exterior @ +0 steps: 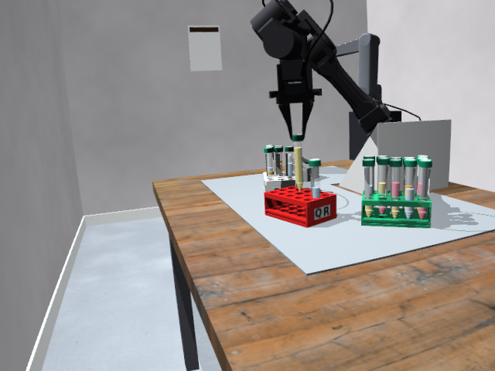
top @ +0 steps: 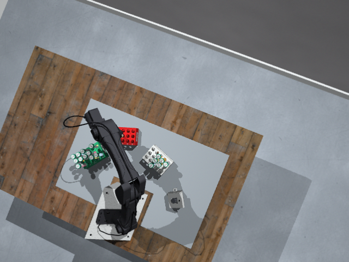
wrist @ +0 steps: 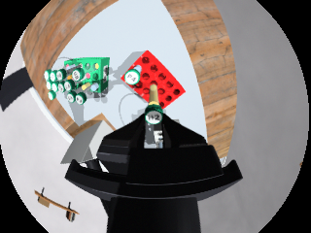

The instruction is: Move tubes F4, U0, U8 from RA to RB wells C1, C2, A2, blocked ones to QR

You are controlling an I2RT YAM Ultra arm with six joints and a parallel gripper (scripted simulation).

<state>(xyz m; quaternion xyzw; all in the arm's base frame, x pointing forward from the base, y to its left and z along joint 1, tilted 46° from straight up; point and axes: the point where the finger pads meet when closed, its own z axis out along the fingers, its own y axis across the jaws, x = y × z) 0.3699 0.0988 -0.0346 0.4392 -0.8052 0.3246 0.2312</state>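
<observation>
My hand is 10 mm to the right of the tube with yellow filling and 60 mm above it. Also, from my hand: red rack QR (10 mm to the left, 140 mm below); tube (10 mm behind, 50 mm to the left, 100 mm below); white rack RB (60 mm behind, 190 mm to the right, 140 mm below).
</observation>
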